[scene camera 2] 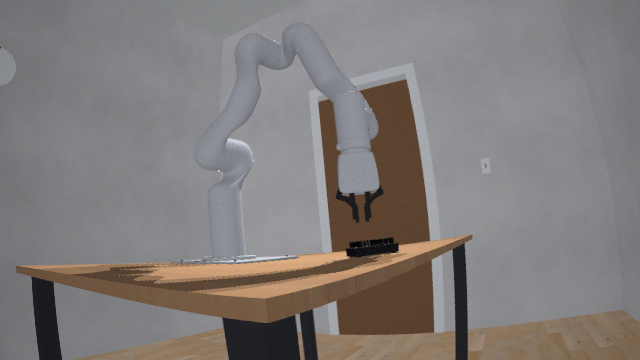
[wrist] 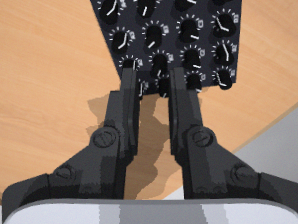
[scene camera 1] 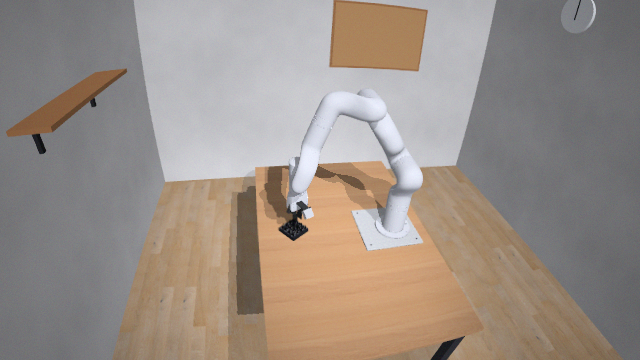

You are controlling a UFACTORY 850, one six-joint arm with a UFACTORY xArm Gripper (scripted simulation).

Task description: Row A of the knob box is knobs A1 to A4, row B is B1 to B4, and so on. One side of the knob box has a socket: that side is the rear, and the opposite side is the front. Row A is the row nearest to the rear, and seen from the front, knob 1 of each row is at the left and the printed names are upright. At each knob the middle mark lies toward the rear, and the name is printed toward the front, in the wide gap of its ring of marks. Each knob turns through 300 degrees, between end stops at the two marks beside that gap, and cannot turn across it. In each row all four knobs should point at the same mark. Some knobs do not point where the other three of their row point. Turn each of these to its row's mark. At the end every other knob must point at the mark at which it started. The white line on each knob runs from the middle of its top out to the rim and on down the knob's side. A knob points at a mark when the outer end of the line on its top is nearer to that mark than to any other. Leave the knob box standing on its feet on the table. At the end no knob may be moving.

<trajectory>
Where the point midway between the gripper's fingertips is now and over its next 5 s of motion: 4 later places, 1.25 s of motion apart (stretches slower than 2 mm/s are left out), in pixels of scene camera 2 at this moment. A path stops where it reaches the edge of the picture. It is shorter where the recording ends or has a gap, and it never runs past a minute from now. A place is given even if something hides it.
My gripper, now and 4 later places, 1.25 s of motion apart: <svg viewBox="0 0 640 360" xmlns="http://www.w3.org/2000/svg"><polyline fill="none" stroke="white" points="362,221 363,234 364,240 363,234 372,226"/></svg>
</trajectory>
